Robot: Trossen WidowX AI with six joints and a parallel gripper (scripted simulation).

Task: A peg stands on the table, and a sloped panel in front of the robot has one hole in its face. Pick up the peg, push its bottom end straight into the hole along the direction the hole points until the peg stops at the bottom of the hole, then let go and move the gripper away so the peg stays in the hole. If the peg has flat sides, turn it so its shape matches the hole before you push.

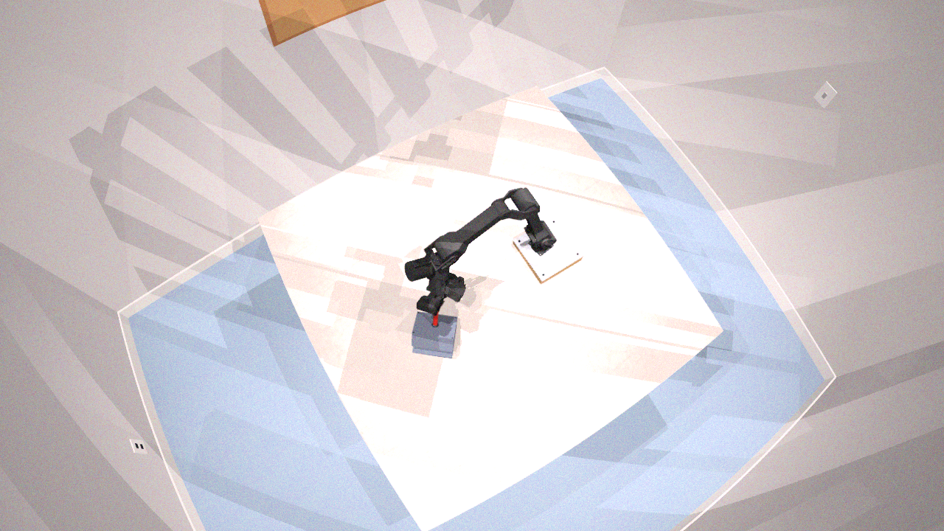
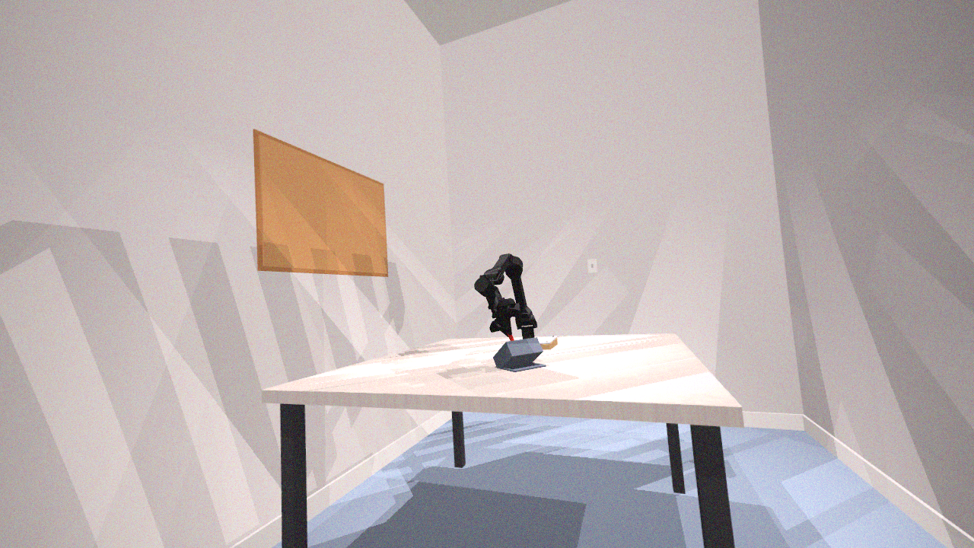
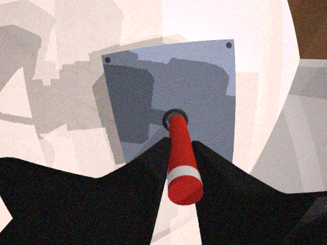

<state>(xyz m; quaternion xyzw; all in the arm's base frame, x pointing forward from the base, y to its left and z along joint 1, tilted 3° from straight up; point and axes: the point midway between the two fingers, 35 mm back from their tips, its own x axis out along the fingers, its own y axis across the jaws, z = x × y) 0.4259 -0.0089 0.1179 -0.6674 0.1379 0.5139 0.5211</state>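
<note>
Now: gripper tip 3 cm short of the grey sloped panel, 3 cm to the right of it and 6 cm above it. From my gripper tip the other things lie so: red peg 1 cm behind, 1 cm to the right, 1 cm above.
</note>
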